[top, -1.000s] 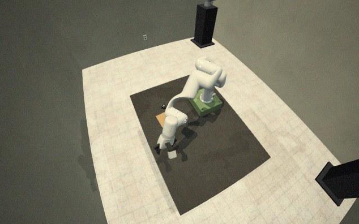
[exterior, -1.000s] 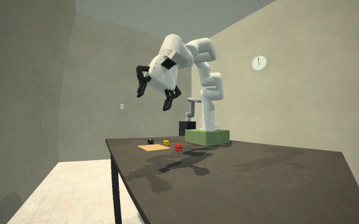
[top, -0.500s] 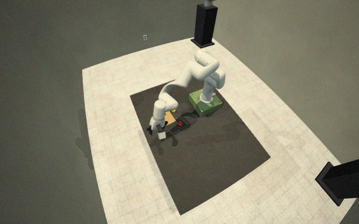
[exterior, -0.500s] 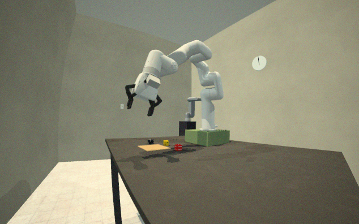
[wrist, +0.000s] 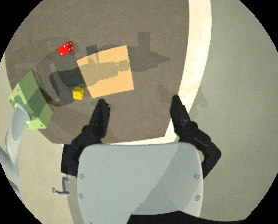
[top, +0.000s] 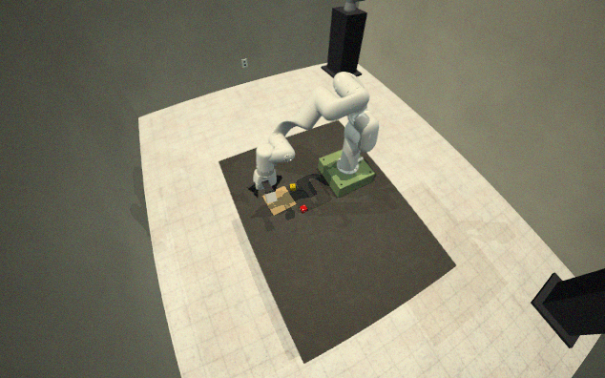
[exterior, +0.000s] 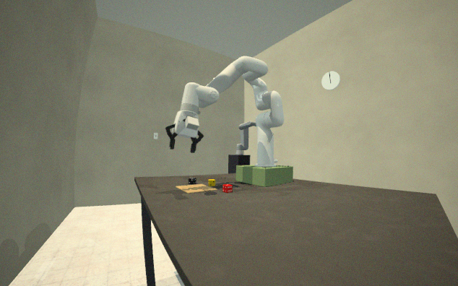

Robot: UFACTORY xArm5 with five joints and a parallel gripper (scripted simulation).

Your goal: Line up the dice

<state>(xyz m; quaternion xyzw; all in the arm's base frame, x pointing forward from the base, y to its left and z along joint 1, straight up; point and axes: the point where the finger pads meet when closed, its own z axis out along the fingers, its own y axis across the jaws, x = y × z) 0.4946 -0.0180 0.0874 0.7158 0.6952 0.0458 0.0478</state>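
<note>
My gripper is now 11 cm past the black die, 14 cm to the left of it and 16 cm above it. Round my hand: tan mat (7 cm behind, 2 cm to the right, 17 cm below); then yellow die (18 cm behind, 5 cm to the right, 16 cm below); then red die (16 cm behind, 10 cm to the left, 16 cm below).
</note>
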